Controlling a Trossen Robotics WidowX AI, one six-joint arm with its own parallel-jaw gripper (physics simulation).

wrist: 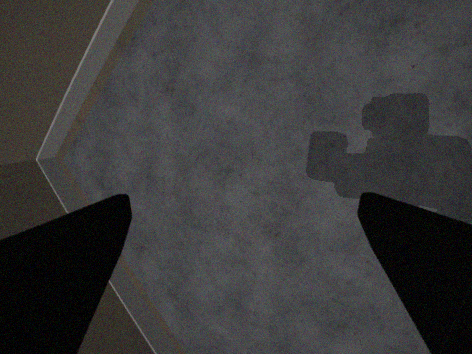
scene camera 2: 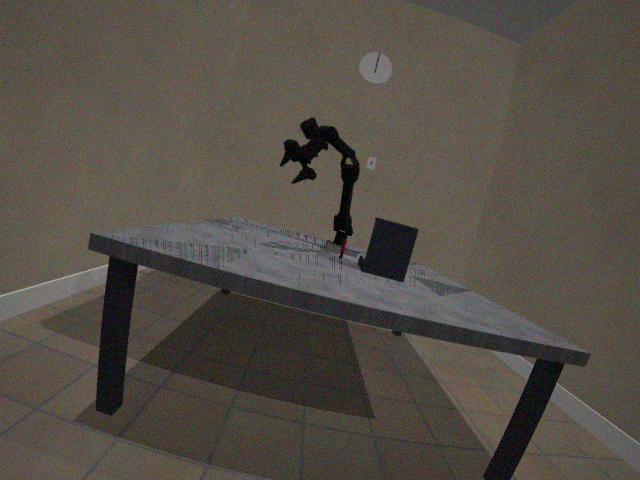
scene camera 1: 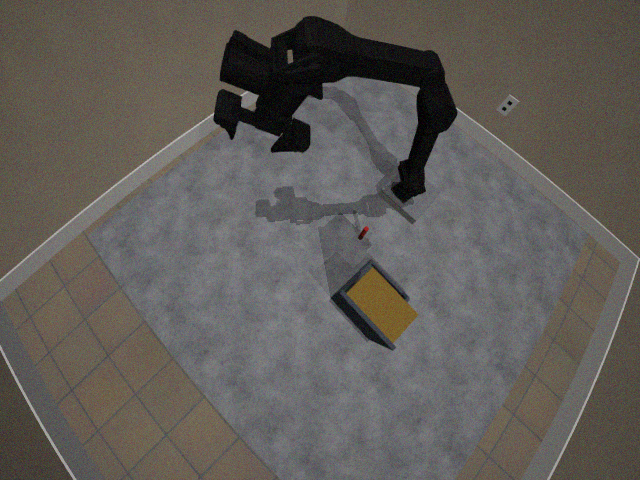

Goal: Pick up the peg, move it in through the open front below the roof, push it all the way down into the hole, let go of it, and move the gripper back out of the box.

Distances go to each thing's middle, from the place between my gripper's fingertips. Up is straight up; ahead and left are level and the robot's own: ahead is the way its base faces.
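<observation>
The box roof [scene camera 1: 384, 306] is 20 mm behind my hand, 80 mm below it and 440 mm to the left of it. There's also the dark box [scene camera 1: 342, 300], and that one is 50 mm behind my hand, 440 mm to the left of it and 170 mm below it.
</observation>
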